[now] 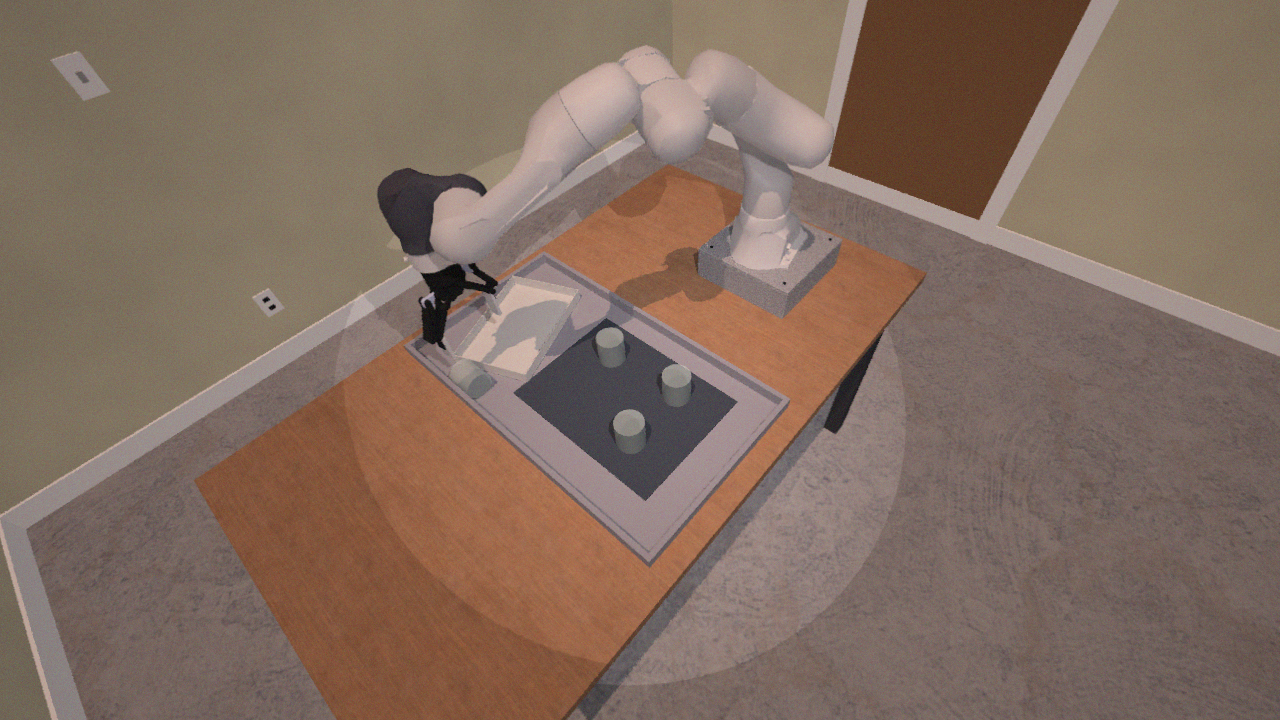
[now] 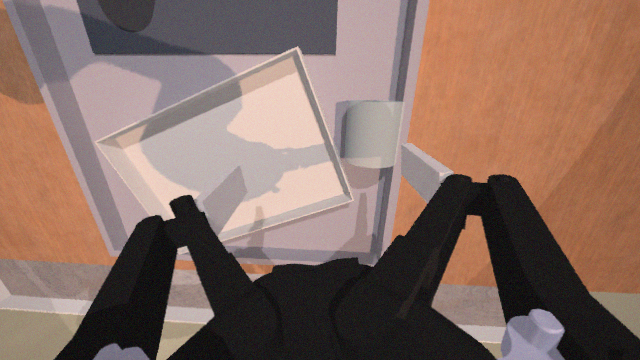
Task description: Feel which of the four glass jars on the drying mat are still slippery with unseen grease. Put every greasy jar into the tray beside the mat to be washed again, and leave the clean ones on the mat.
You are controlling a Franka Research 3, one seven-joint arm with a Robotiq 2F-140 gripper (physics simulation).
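Three grey-green glass jars stand upright on the dark mat (image 1: 572,394) (image 2: 225,25): one jar (image 1: 610,347) nearest the tray, one jar (image 1: 676,385) on the robot base's side, and one jar (image 1: 629,431) towards the front. The fourth jar (image 1: 470,379) (image 2: 372,132) lies on its side off the mat, between the cream tray (image 1: 547,300) (image 2: 275,110) and the board's rim. The tray holds no jar. My gripper (image 1: 467,328) (image 2: 320,169) is wide open and empty, above the tray's end and the fallen jar. Grease cannot be seen.
A grey rimmed board (image 1: 541,434) (image 2: 365,75) lies under the mat and tray on the wooden table (image 1: 358,501) (image 2: 525,100). The robot base (image 1: 769,273) stands at the back right. The tray sits turned at an angle to the mat, with low walls.
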